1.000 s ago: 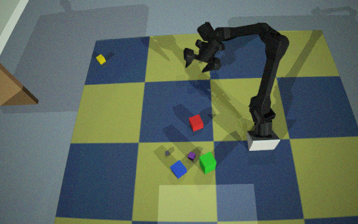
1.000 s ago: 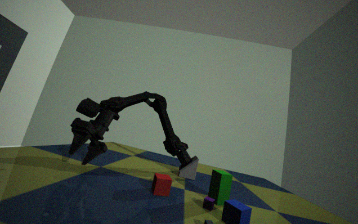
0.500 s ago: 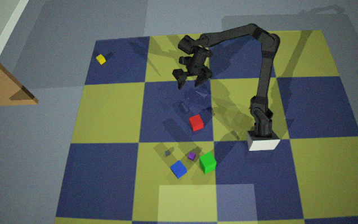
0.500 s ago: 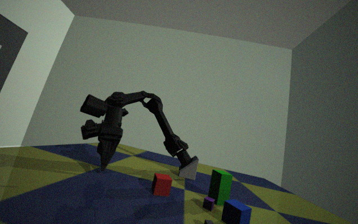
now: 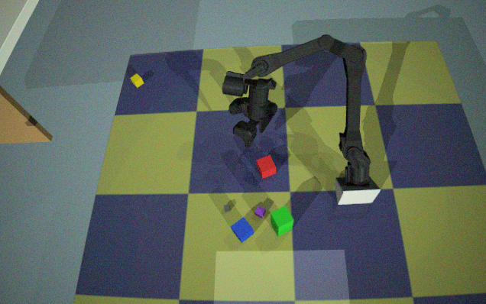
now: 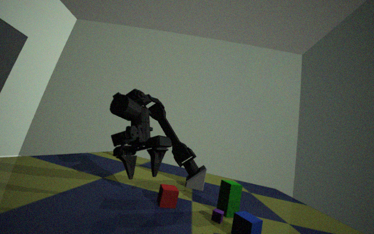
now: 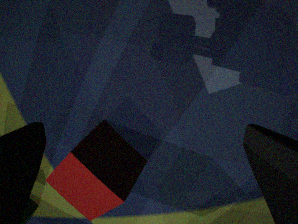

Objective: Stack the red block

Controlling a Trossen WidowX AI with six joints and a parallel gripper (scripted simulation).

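Now: gripper tip 50 mm past the red block, 70 mm to the right of it and 40 mm above it. From my gripper tip the other things lie so: small purple block: 50 mm behind, 220 mm to the left, 50 mm below; small grey block: 60 mm ahead, 220 mm to the left, 60 mm below; blue block: 290 mm to the left, 40 mm below.
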